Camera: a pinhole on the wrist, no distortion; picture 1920 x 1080 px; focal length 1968.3 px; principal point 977.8 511.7 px. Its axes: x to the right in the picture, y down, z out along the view. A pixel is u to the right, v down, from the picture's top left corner.
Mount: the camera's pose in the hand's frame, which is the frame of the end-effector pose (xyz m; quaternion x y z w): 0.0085 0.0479 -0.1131 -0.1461 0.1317 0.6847 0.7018
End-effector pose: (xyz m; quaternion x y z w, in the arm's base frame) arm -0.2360 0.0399 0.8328 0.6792 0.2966 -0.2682 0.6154
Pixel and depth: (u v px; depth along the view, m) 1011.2 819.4 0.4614
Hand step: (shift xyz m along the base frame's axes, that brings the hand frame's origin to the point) 0.1241 -0.3270 0.1796
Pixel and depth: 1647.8 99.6 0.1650
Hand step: 0.1478 -0.0260 0.0776
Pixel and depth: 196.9 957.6 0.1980
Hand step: 0.0104 -0.1048 0.0562
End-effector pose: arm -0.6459 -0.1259 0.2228 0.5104 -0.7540 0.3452 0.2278
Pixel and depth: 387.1 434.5 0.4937
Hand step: -0.0963 -0.2868 -0.2809
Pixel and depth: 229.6 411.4 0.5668
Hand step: -0.0663 -0.3694 -0.3281
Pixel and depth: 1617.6 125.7 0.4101
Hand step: -0.3339 -0.1367 -0.1763
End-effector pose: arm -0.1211 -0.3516 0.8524 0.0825 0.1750 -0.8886 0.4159
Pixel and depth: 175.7 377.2 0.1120
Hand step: 0.0290 -0.0413 -0.0083
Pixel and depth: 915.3 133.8 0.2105
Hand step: 0.0645 -0.1368 0.0355
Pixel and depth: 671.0 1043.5 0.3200
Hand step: 0.1512 -0.0911 0.1781
